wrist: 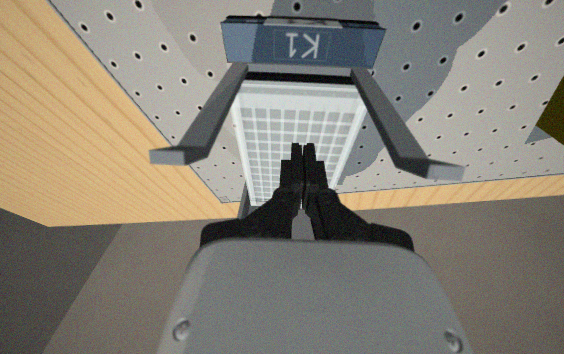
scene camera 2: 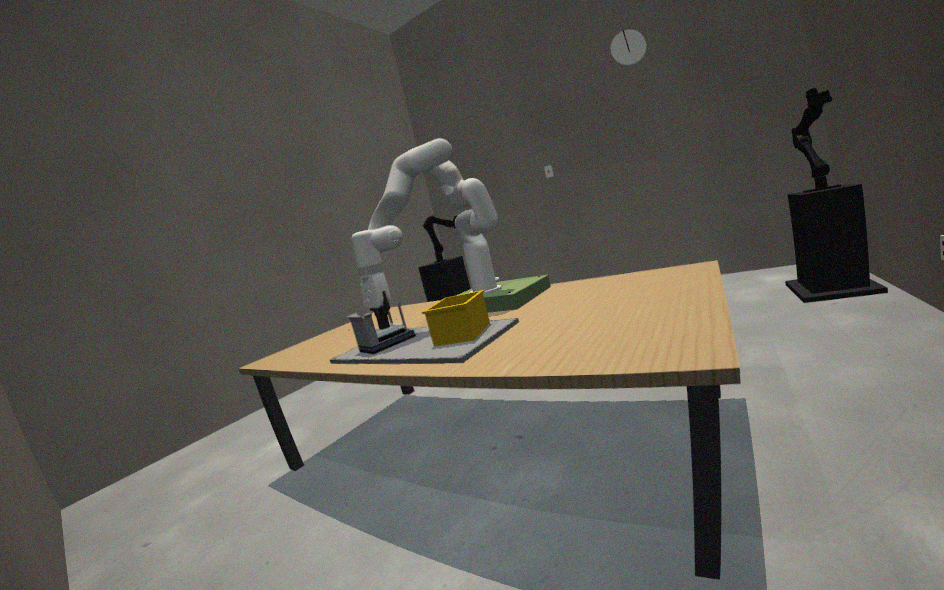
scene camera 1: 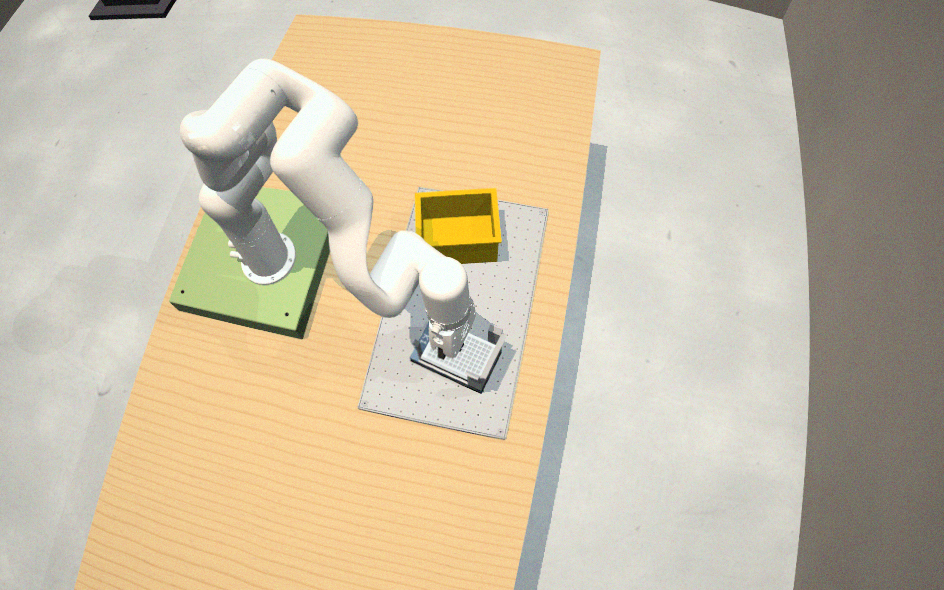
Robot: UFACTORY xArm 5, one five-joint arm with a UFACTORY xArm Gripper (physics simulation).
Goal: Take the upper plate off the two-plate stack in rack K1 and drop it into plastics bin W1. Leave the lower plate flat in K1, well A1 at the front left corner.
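Where they show: gripper, between the fingertips: [wrist: 301, 157] [scene camera 2: 384, 328]; arm's base, origin of its link: [scene camera 2: 485, 291] [scene camera 1: 268, 259].
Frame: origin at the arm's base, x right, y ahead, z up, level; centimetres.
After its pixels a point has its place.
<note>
Rack K1 [scene camera 1: 494, 333] {x 10.9, y 50.7, z 6.1 cm} [scene camera 2: 364, 332] {x 12.7, y 51.9, z 2.4 cm} [wrist: 212, 112] {x 15.4, y 36.9, z 4.2 cm} stands on the grey perforated board, with tall grey corner posts and a blue label. A pale plate with a grid of wells [scene camera 1: 478, 353] {x 13.2, y 48.1, z -0.2 cm} [wrist: 275, 117] {x 13.7, y 39.7, z 0.7 cm} lies in it as the visible top of the stack. I cannot tell the lower plate apart from the upper one. My gripper [scene camera 1: 446, 354] {x 12.7, y 43.4, z 0.9 cm} [scene camera 2: 383, 326] {x 12.7, y 43.4, z 0.9 cm} [wrist: 301, 157] {x 12.7, y 43.4, z 0.9 cm} is shut and empty, its black fingertips together, low over the plate between the posts. Whether the tips touch the plate is unclear. Plastics bin W1 [scene camera 1: 465, 252] {x -7.5, y 42.0, z 1.0 cm} [scene camera 2: 457, 326] {x -17.0, y 46.7, z 0.1 cm} [wrist: 554, 117] {x -8.6, y 46.9, z -3.2 cm} is yellow and open-topped; no plate shows in it.
The perforated board [scene camera 1: 389, 389] {x 22.3, y 31.6, z -4.3 cm} [scene camera 2: 445, 354] {x -17.5, y 55.2, z -4.3 cm} [wrist: 165, 95] {x 24.0, y 38.1, z -4.3 cm} carries rack and bin on the wooden table [scene camera 1: 278, 452] {x 39.6, y 11.3, z -5.5 cm} [scene camera 2: 612, 333] {x -55.8, y 45.7, z -5.6 cm}. The bin's raised walls stand beyond the rack in scene camera 1. The arm's base is on a green block [scene camera 1: 229, 299] {x 10.7, y -6.3, z 0.1 cm} [scene camera 2: 529, 286] {x -17.9, y -1.0, z -0.8 cm}.
</note>
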